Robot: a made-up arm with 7 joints.
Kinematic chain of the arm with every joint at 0, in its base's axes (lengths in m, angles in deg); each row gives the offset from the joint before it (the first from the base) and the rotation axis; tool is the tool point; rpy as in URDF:
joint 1: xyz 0 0 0.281 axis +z
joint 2: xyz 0 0 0 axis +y
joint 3: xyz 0 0 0.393 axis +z
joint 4: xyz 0.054 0 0 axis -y
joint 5: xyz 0.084 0 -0.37 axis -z
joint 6: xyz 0 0 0 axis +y
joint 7: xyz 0.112 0 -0.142 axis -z
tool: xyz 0 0 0 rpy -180 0 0
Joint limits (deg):
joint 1: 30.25..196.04
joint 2: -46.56..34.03
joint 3: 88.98..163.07
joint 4: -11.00..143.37
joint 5: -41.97..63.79
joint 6: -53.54..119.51
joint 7: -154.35..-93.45
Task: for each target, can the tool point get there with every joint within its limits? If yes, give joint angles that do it. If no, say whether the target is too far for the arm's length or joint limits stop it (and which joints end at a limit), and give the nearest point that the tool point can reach.
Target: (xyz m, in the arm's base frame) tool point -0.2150 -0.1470 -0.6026
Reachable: no: joint limits stop it (at a limit: joint 2, joint 3, joint 5) | nearest point -0.2391 -0.1635 -0.0372 | short by 0.566 m
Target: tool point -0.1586 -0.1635 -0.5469
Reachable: no: joint limits stop it (at a limit: joint 2, joint 3, joint 5) | nearest point -0.1888 -0.1946 -0.0359 | short by 0.513 m
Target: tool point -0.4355 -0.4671 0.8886
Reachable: yes | joints 75.50 -25.81 124.15 112.92 -10.44 -21.13 -103.23
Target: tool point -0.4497 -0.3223 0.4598
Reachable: yes | joints 101.66 3.30 120.67 49.88 40.95 10.04 -134.44
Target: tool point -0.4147 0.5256 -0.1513
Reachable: no: joint limits stop it (at a limit: joint 1, joint 2) | nearest point -0.3624 0.2664 0.1262 | short by 0.383 m
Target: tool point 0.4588 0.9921 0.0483
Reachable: no: too far | nearest point 0.0346 0.5829 0.4613 | short by 0.720 m
